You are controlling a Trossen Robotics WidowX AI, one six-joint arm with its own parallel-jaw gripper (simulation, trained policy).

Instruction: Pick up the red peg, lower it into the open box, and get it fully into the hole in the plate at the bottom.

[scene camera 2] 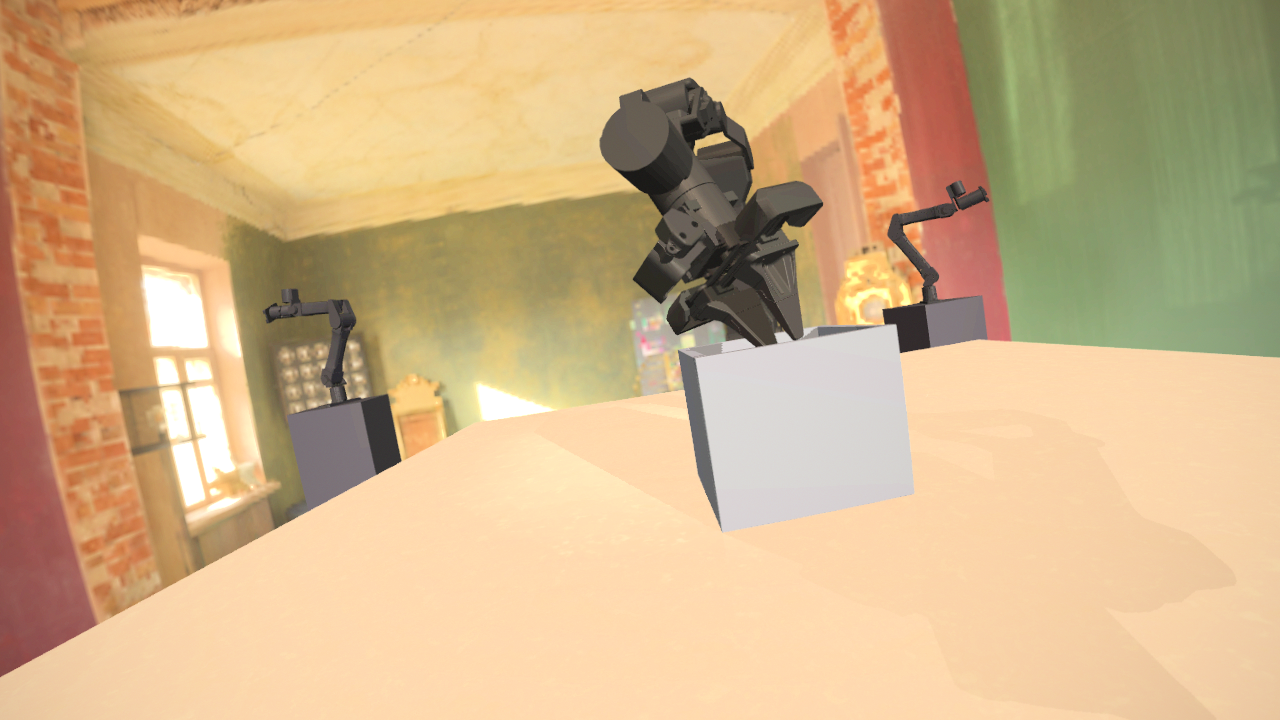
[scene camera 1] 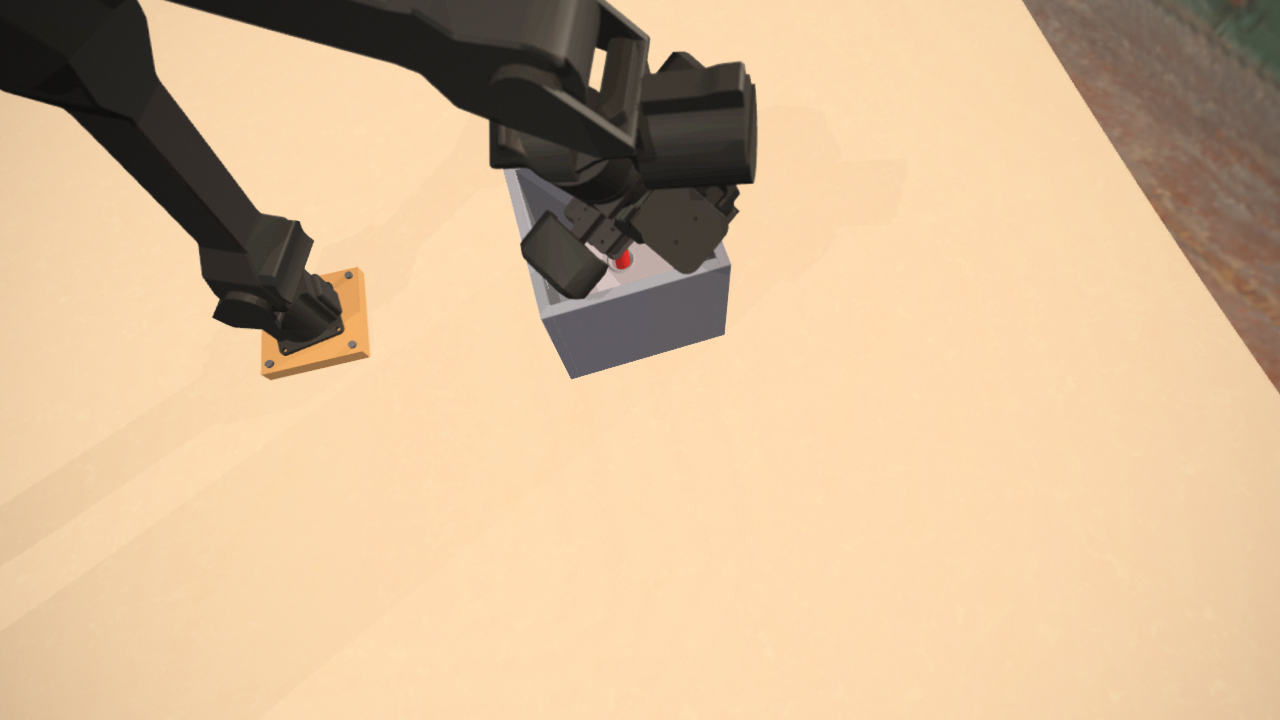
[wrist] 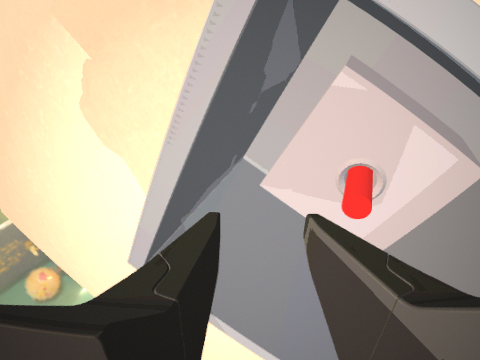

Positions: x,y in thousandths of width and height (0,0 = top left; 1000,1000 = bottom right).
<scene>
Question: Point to a pale plate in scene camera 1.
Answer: At 504,365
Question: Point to a grey box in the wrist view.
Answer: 528,224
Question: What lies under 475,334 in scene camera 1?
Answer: My gripper.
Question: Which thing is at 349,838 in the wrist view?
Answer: My gripper.
</scene>
